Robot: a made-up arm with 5 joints. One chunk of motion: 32 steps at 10 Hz.
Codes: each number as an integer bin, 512 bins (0 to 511) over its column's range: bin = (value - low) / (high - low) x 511, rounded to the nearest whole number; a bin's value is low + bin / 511 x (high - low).
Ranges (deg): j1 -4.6..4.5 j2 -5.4..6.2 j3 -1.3..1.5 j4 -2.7..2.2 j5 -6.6..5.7
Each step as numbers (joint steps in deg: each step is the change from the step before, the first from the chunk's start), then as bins.
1 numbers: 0.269 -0.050 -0.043 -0.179 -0.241
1 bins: 273 236 229 263 264
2 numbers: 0.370 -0.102 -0.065 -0.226 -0.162
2 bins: 279 233 225 258 267
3 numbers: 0.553 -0.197 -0.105 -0.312 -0.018
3 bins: 289 229 218 249 273
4 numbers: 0.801 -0.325 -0.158 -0.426 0.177
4 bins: 303 224 208 237 282
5 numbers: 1.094 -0.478 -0.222 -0.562 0.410
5 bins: 320 217 197 223 291
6 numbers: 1.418 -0.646 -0.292 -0.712 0.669
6 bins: 338 209 184 207 302
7 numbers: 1.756 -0.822 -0.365 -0.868 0.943
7 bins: 357 202 171 191 313
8 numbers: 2.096 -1.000 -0.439 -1.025 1.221
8 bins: 376 194 157 175 325
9 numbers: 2.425 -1.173 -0.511 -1.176 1.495
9 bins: 394 186 144 159 336
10 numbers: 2.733 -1.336 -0.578 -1.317 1.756
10 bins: 412 179 132 144 347
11 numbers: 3.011 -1.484 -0.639 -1.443 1.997
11 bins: 427 173 121 131 357
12 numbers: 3.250 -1.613 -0.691 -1.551 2.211
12 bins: 441 167 111 120 366
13 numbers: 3.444 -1.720 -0.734 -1.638 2.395
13 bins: 452 162 103 111 374
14 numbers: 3.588 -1.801 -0.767 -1.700 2.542
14 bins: 460 159 97 104 380
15 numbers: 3.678 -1.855 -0.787 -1.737 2.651
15 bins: 465 156 94 100 384
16 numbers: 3.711 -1.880 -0.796 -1.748 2.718
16 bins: 467 155 92 99 387
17 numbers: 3.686 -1.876 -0.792 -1.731 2.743
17 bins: 465 155 93 101 388
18 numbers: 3.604 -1.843 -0.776 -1.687 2.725
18 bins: 461 157 96 106 387
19 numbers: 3.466 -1.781 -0.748 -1.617 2.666
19 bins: 453 159 101 113 385
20 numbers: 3.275 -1.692 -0.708 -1.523 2.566
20 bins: 442 163 108 123 381
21 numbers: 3.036 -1.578 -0.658 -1.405 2.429
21 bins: 429 168 117 135 375
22 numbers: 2.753 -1.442 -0.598 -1.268 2.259
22 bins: 413 174 128 149 368
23 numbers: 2.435 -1.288 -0.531 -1.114 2.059
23 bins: 395 181 140 165 360
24 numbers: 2.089 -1.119 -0.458 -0.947 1.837
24 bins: 376 189 154 183 351
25 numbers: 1.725 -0.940 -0.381 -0.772 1.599
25 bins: 355 196 168 201 341
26 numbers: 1.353 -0.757 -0.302 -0.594 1.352
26 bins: 334 205 182 220 330
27 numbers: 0.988 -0.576 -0.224 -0.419 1.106
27 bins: 314 213 196 238 320
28 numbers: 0.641 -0.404 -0.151 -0.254 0.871
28 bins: 294 220 210 255 310
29 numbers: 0.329 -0.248 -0.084 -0.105 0.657
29 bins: 277 227 222 271 301
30 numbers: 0.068 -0.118 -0.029 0.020 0.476
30 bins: 262 233 232 284 294
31 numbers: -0.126 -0.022 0.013 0.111 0.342
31 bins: 251 237 240 293 288
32 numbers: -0.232 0.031 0.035 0.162 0.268
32 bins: 245 239 244 298 285
